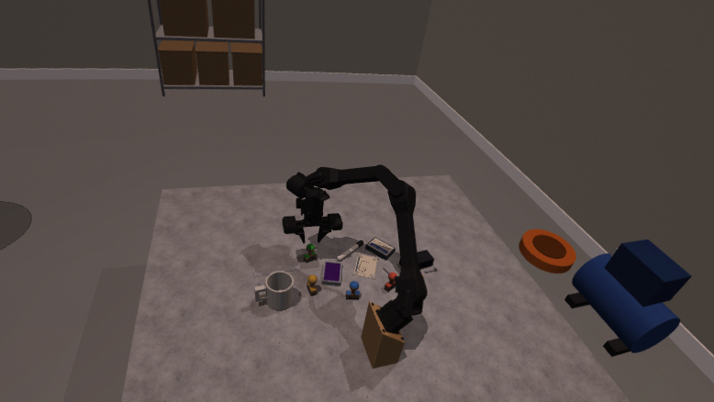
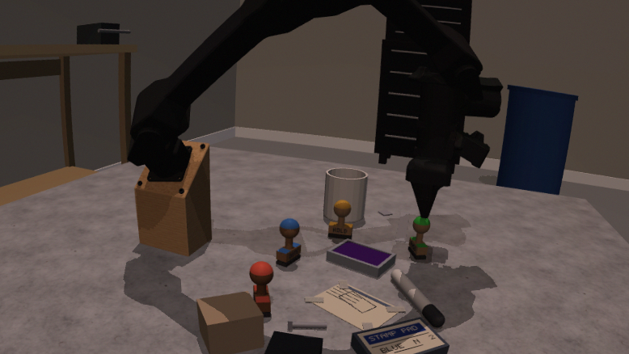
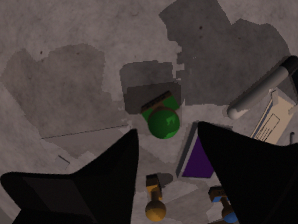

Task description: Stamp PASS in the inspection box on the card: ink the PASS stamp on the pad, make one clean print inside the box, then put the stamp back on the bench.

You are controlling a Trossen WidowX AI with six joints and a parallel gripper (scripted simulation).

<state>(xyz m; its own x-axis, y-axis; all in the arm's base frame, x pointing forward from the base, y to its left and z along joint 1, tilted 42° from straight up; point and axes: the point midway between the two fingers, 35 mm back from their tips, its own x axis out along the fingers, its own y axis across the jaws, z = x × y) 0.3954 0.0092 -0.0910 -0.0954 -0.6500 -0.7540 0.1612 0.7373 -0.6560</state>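
The green-knobbed pass stamp lies 50 mm below my gripper tip. From my gripper tip the other things lie so: marker (10 mm behind, 160 mm to the right, 70 mm below); then beige inspection card (90 mm behind, 170 mm to the right, 80 mm below); then ink pad (90 mm behind, 40 mm to the right, 70 mm below).
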